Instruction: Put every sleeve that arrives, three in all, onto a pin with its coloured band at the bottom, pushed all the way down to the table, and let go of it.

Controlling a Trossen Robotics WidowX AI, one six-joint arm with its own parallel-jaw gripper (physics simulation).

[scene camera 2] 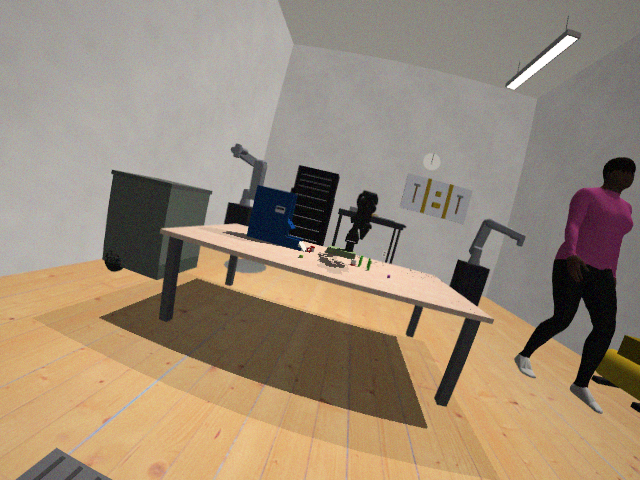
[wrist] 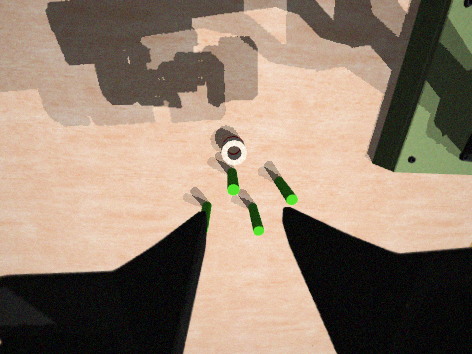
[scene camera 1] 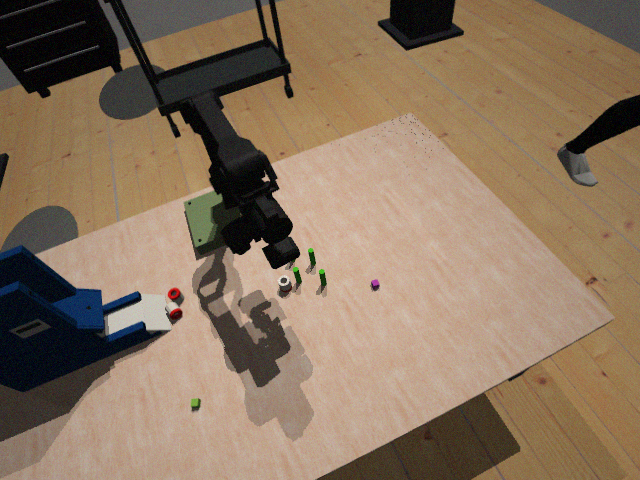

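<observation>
A white sleeve (scene camera 1: 284, 287) (scene camera 2: 353, 262) (wrist: 234, 162) stands upright on the table beside the pins, red band at the bottom, no pin in its hole. Several green pins stand bare, among them one nearest the sleeve (scene camera 1: 297, 275) (wrist: 233, 181), one at the right (scene camera 1: 322, 277) and another (scene camera 1: 311, 257). My gripper (wrist: 244, 216) is open and empty, high above the pins; the left finger partly hides one pin in the wrist view. At the chute's end, one sleeve (scene camera 1: 174, 293) shows its red band up, and another sleeve (scene camera 1: 174, 311) lies tilted against the white ramp.
A blue chute housing (scene camera 1: 87, 310) (scene camera 2: 271, 217) with a white ramp (scene camera 1: 155, 307) stands at the left. A green block (scene camera 1: 204, 219) (wrist: 420, 157) lies beneath the arm. A magenta cube (scene camera 1: 375, 284) (scene camera 2: 388, 276) and a light green cube (scene camera 1: 194, 403) (scene camera 2: 300, 256) lie on the table.
</observation>
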